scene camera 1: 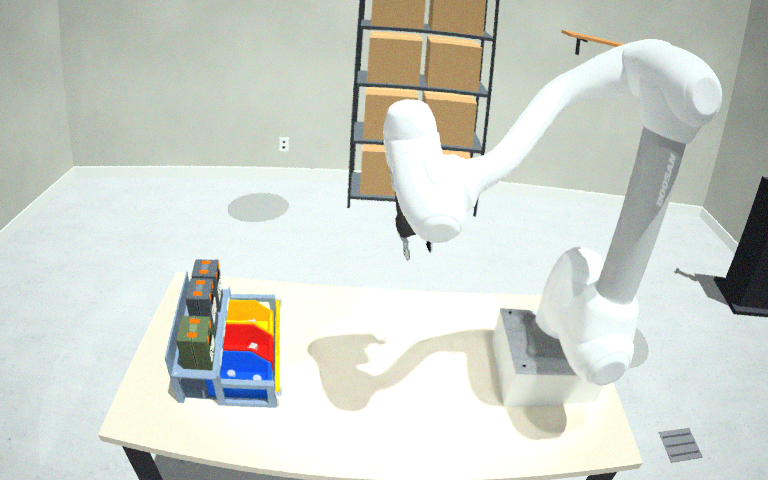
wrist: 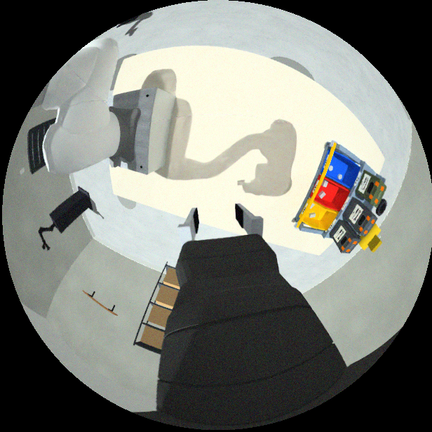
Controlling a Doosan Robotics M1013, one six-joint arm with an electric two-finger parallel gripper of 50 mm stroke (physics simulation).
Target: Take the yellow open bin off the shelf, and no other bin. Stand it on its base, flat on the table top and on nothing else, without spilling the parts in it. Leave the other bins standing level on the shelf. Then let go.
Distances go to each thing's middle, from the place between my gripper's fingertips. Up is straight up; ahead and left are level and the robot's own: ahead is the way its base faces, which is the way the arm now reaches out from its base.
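The red bin (scene camera 1: 238,337) is 290 mm below my hand, 420 mm ahead of it and 120 mm to the left of it. The blue bin (scene camera 1: 245,364) is far below my hand, far ahead of it and a fair way to the left of it. As for the yellow bin (scene camera 1: 239,311), it is far below my hand as well, far ahead of my hand and a touch to the left of my hand.
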